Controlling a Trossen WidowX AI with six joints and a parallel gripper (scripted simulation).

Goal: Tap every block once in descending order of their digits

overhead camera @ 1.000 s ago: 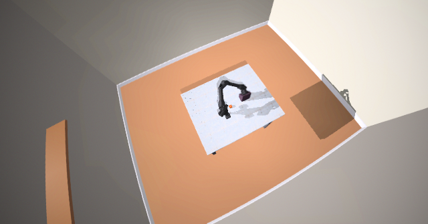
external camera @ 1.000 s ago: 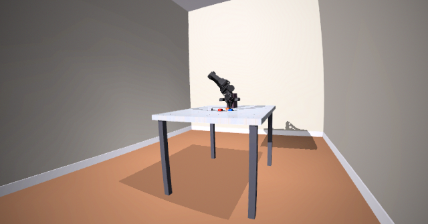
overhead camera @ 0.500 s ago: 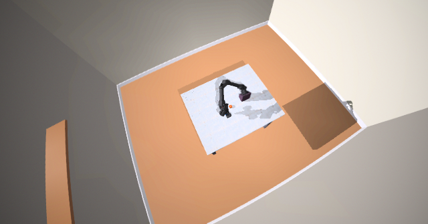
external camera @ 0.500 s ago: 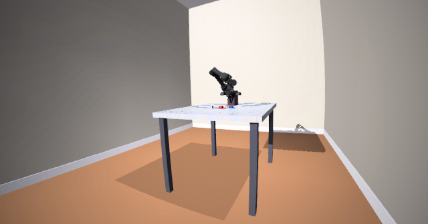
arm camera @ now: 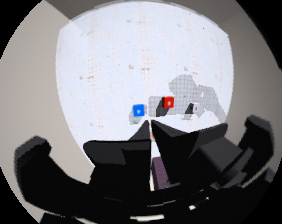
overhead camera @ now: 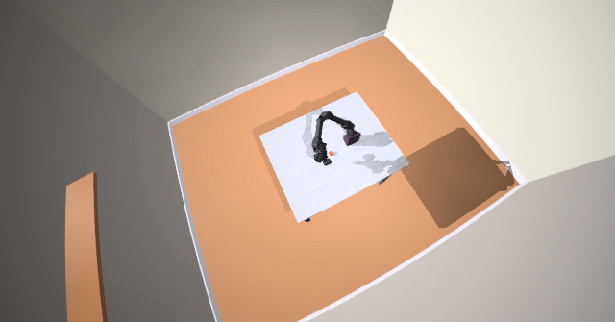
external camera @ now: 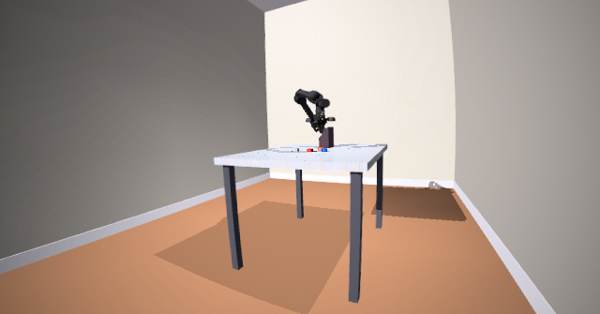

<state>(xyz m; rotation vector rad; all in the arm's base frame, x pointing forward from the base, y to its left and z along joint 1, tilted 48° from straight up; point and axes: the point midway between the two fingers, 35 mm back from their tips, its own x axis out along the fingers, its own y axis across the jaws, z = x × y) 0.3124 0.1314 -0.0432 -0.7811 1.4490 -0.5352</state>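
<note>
Now: the white block 1 cm ahead of my gripper tip, 19 cm to the right of it and 11 cm below it. Round my gripper tip: orange block 10 cm behind, 6 cm to the right, 11 cm below; then red block 1 cm ahead, 8 cm to the right, 11 cm below; then blue block 2 cm behind, 1 cm to the left, 11 cm below.
</note>
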